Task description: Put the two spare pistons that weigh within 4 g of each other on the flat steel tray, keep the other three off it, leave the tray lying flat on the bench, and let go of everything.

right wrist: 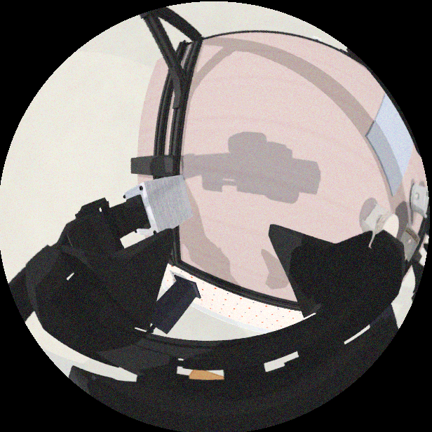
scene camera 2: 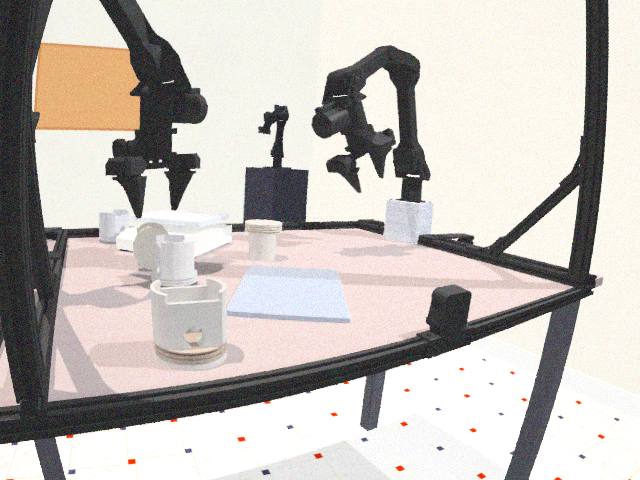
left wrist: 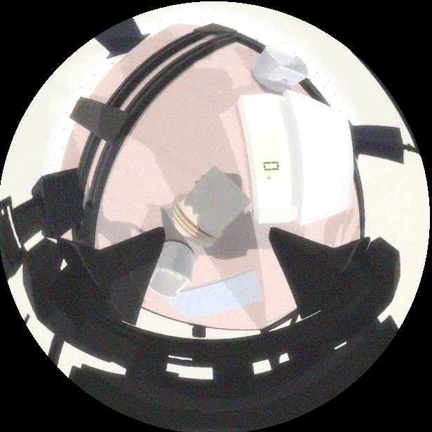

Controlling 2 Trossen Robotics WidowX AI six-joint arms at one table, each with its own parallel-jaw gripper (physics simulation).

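Frame: origin at the left arm's base, x ahead, y left, z up, level; millimetres.
Where they show: left gripper, fingertip midpoint: (scene camera 2: pixel 157 214); right gripper, fingertip midpoint: (scene camera 2: pixel 370 185); right arm's base at its link origin: (scene camera 2: pixel 410 201).
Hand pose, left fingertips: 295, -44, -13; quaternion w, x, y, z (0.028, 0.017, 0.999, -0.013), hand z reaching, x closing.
Each offset is from my left fingertips to the top centre of the thing, as dx, dy, dz. "*": to the spot under its first point.
Five pistons stand or lie apart: a large one @(-247, -259, -21) (scene camera 2: pixel 189 322) upright at the front, a grey-white one @(-69, -96, -21) (scene camera 2: pixel 176 260) (left wrist: pixel 172 270) upright behind it, one lying on its side @(* -34, -10, -50) (scene camera 2: pixel 148 246) (left wrist: pixel 192 222) with its round crown toward scene camera 2, one @(+105, +230, -21) (scene camera 2: pixel 109 227) (left wrist: pixel 275 72) upright at back left, and a cream one @(+177, -119, -21) (scene camera 2: pixel 262 242) (right wrist: pixel 372 217) upright behind the tray. The blue-grey tray @(+1, -257, -83) (scene camera 2: pixel 289 294) (left wrist: pixel 220 295) (right wrist: pixel 395 145) lies flat and bare. My left gripper (scene camera 2: pixel 156 212) (left wrist: pixel 218 232) is open and empty above the lying piston. My right gripper (scene camera 2: pixel 370 184) (right wrist: pixel 222 231) is open and empty, raised at back right.
A white scale @(* +147, -13, -59) (scene camera 2: pixel 209 237) (left wrist: pixel 272 135) stands beside the lying piston, its display reading 0 and its platform bare. A black camera block (scene camera 2: pixel 449 310) sits on the front rail. Black frame posts rise at the table's corners. A grey block (scene camera 2: pixel 408 222) (right wrist: pixel 170 202) carries the right arm.
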